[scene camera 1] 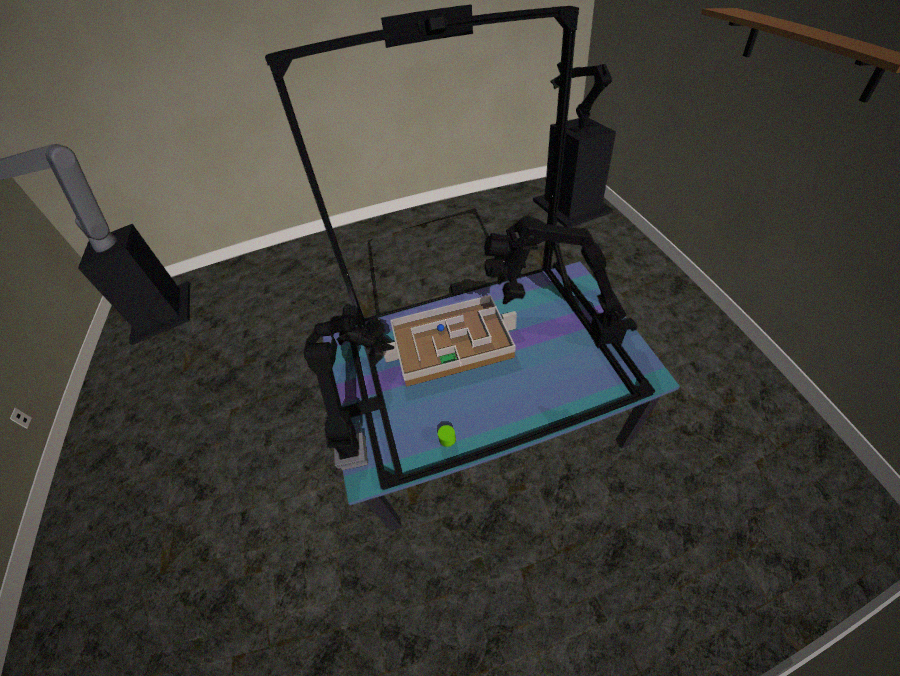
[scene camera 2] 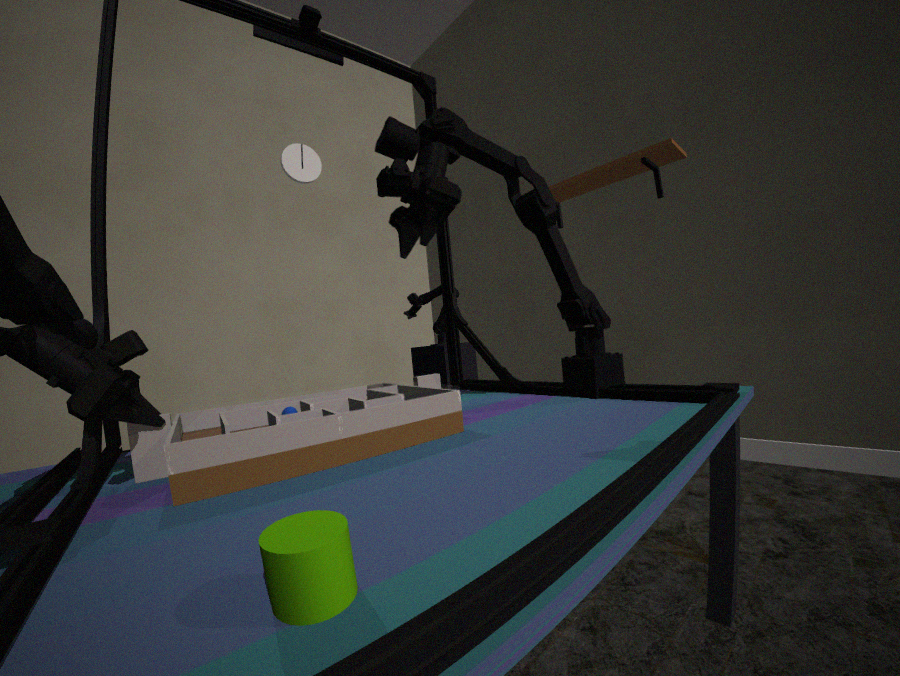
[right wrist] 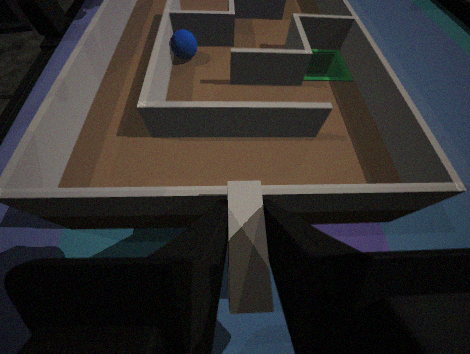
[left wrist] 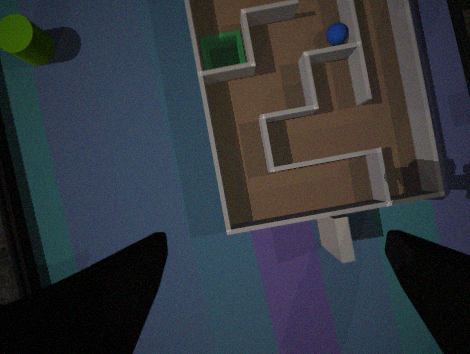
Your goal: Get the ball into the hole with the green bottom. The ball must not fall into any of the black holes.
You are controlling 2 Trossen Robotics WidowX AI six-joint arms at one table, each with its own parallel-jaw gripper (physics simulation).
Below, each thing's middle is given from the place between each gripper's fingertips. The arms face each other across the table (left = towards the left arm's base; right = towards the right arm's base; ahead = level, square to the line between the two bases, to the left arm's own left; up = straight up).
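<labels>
Wooden maze board (scene camera 2: 206,451): my right gripper 30 mm above it, 220 mm to the right of it, 40 mm short of it. Green cylinder (scene camera 2: 307,557): 50 mm below my right hand, 30 mm to the left of it, 400 mm ahead of it.
Wooden maze board: 270 mm below my left hand, 150 mm to the right of it, 130 mm behind it. Green cylinder: 290 mm below my left hand, 330 mm to the right of it, 230 mm ahead of it.
</labels>
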